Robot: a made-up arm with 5 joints. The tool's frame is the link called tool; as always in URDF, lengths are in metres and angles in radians. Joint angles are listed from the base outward.
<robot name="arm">
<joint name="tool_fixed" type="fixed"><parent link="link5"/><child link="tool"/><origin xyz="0.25 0.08 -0.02" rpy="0 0 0"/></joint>
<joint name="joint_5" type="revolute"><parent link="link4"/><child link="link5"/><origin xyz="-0.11 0.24 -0.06" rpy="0 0 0"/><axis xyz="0 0 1"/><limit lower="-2.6" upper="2.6"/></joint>
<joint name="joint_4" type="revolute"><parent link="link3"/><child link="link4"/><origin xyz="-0.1 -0.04 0.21" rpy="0 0 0"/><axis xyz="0 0 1"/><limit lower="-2.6" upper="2.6"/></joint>
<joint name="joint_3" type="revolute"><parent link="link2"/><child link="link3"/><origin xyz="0.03 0.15 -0.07" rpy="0 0 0"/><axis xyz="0 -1 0"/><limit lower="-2.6" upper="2.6"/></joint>
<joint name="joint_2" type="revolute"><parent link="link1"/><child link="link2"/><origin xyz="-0.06 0.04 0.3" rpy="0 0 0"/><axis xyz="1 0 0"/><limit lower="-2.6" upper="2.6"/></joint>
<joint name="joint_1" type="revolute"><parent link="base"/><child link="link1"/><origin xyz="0 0 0.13" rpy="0 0 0"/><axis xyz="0 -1 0"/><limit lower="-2.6" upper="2.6"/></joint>
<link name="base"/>
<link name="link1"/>
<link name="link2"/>
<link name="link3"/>
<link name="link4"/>
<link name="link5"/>
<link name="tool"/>
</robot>
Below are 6 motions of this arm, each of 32 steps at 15 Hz.
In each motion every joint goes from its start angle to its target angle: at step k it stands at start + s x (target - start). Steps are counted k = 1, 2, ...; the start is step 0. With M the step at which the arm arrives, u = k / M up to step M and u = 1 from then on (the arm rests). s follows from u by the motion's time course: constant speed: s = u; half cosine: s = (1 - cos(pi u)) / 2; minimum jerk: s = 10 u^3 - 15 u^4 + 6 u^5.
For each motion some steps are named. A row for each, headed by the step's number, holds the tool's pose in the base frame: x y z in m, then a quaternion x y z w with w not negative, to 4 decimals.
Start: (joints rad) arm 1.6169 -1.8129 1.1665 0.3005 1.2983
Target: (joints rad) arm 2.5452 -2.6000 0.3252 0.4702 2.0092
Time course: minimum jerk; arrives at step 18
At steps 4, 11, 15, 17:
4: 0.1525 -0.4586 -0.1728 -0.9505 0.1782 -0.0797 0.2417
11: 0.2136 -0.4393 -0.3833 -0.6089 0.3822 -0.2590 0.6451
15: 0.3502 -0.3496 -0.3917 -0.4159 0.3320 -0.2513 0.8085
17: 0.3696 -0.3368 -0.3852 -0.3911 0.3196 -0.2466 0.8271

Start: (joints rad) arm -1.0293 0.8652 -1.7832 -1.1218 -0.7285
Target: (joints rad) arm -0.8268 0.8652 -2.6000 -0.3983 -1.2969
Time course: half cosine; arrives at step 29
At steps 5, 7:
5: 0.2398 0.2086 0.1884 -0.4821 0.8501 -0.0005 0.2121
7: 0.2428 0.2122 0.1978 -0.4832 0.8494 0.0227 0.2112

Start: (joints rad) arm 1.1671 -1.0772 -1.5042 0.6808 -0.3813
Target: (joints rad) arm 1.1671 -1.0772 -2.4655 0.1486 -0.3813
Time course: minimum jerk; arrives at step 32
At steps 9, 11, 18, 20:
9: 0.0625 0.2390 0.2191 -0.0628 0.2086 -0.4086 0.8863
11: 0.0748 0.2179 0.2197 -0.0435 0.2396 -0.4328 0.8680
18: 0.1090 0.1222 0.1917 0.0258 0.3850 -0.5228 0.7601
20: 0.1114 0.0978 0.1762 0.0396 0.4263 -0.5413 0.7236

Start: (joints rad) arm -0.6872 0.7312 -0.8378 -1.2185 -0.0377
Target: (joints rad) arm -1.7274 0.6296 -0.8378 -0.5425 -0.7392
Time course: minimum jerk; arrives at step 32
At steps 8, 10, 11, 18, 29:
8: 0.3307 0.2116 0.1486 -0.1164 0.7587 -0.3712 0.5225
10: 0.3343 0.2123 0.1345 -0.1354 0.7774 -0.3672 0.4924
11: 0.3363 0.2124 0.1259 -0.1466 0.7880 -0.3644 0.4741
18: 0.3455 0.2071 0.0463 -0.2395 0.8603 -0.3271 0.3090
29: 0.3362 0.1901 -0.0413 -0.3196 0.8975 -0.2696 0.1402

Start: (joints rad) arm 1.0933 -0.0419 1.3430 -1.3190 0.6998
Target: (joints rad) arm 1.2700 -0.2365 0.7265 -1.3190 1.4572
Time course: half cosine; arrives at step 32
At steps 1, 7, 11, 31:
1: -0.5650 0.2496 0.3367 0.2650 -0.9001 -0.1026 0.3303
7: -0.5585 0.2777 0.3510 0.2140 -0.9046 -0.0946 0.3562
11: -0.5437 0.3162 0.3680 0.1449 -0.9055 -0.0820 0.3903
31: -0.3946 0.4783 0.3978 -0.1701 -0.8253 0.0052 0.5385

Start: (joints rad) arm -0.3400 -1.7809 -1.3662 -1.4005 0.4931
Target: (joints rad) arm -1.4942 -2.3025 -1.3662 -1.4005 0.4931
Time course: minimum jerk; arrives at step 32
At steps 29, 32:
29: 0.4764 -0.3114 0.0046 -0.9961 -0.0354 0.0232 0.0770
32: 0.4766 -0.3108 0.0008 -0.9960 -0.0369 0.0275 0.0769

